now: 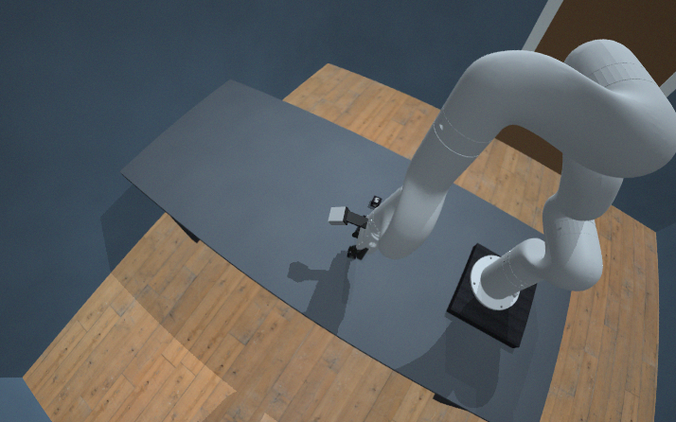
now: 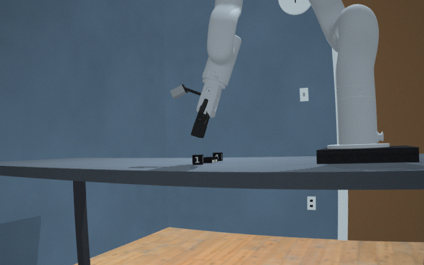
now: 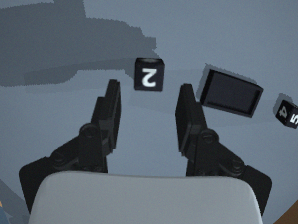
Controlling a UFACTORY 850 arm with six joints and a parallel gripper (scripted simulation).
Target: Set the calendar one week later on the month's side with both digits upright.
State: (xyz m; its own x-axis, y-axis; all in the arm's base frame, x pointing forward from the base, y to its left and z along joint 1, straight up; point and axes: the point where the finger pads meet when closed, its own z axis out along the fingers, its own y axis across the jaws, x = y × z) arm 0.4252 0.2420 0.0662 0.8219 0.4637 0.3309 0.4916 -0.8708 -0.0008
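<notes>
Right now the calendar cube is 9 cm below my hand. The rest, counted from my hand: black tray: 10 cm to the right, 9 cm below, 4 cm ahead.
</notes>
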